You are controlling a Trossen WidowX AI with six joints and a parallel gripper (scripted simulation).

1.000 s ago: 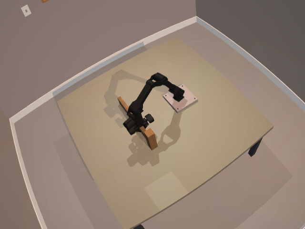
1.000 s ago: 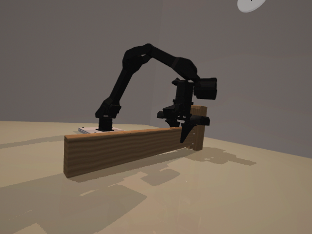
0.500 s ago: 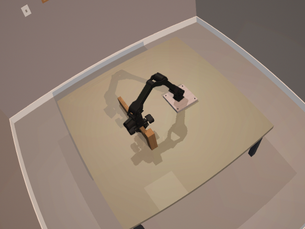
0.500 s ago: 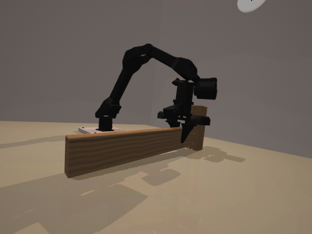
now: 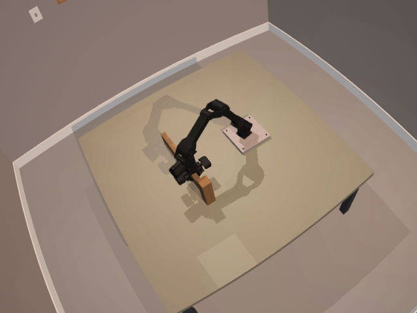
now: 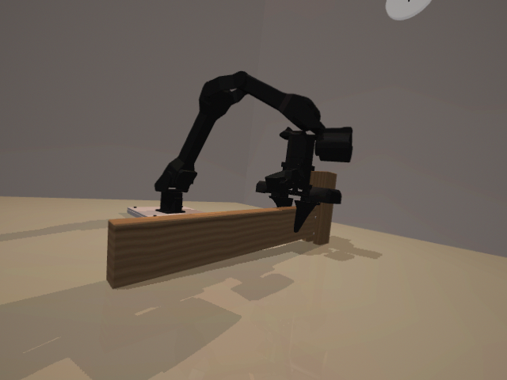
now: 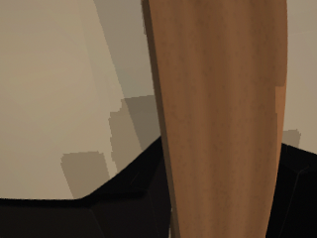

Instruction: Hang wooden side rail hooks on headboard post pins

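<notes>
Right now my gripper tip is 20 mm short of the headboard post, 120 mm to the right of it and 40 mm below it.
</notes>
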